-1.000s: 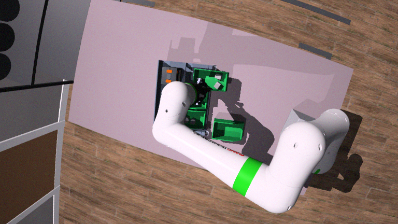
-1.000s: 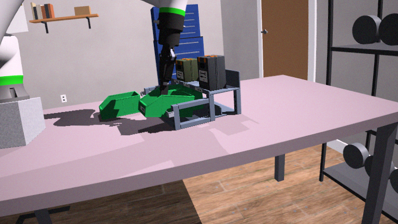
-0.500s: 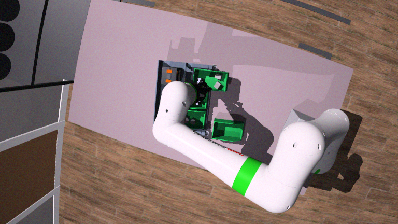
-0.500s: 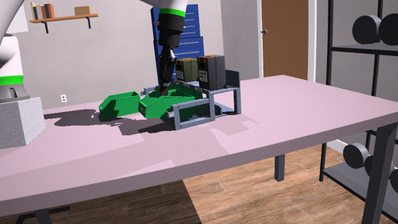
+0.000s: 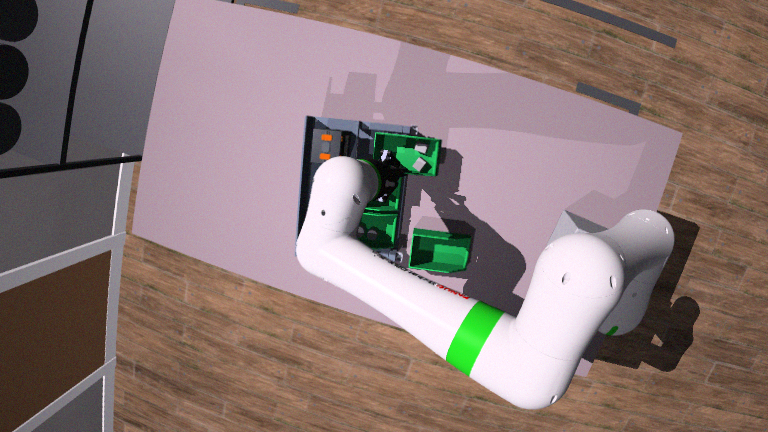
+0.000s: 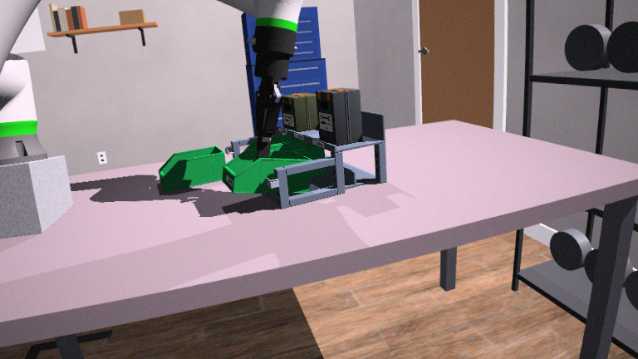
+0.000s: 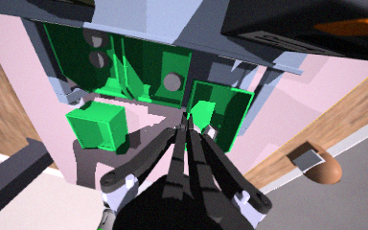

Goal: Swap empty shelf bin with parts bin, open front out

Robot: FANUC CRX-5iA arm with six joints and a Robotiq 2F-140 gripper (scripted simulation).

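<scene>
Right now the round part is 8 cm below my hand, 5 cm to the left of it and 4 cm ahead of it. From my hand the other things lie so: grey shelf (9 cm to the left, 9 cm ahead, 3 cm below); dark grey box (18 cm ahead, 6 cm above, 2 cm to the right).
</scene>
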